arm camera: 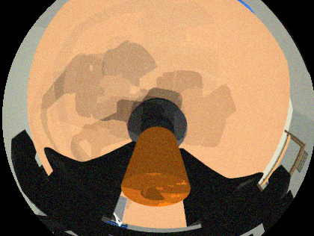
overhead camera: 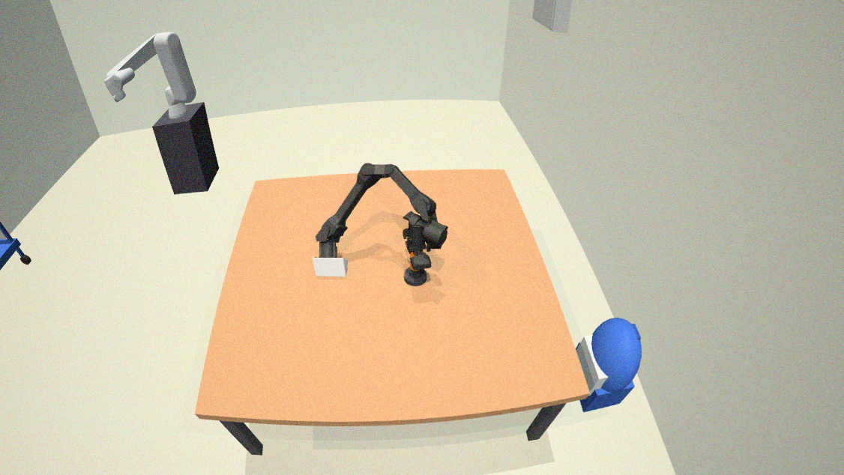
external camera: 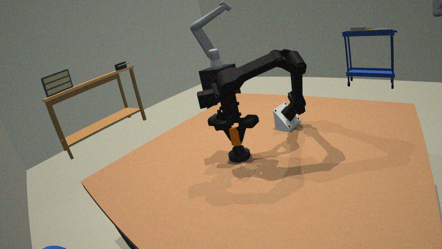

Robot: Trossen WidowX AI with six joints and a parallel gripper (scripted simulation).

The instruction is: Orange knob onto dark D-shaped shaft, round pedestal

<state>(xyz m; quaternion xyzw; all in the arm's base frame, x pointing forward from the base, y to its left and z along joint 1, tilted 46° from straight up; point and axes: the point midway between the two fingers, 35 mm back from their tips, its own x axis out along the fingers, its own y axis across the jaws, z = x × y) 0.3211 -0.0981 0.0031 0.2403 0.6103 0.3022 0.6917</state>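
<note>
The orange knob is 2 cm above my gripper tip. Round my gripper tip: dark round pedestal: 4 cm below.
</note>
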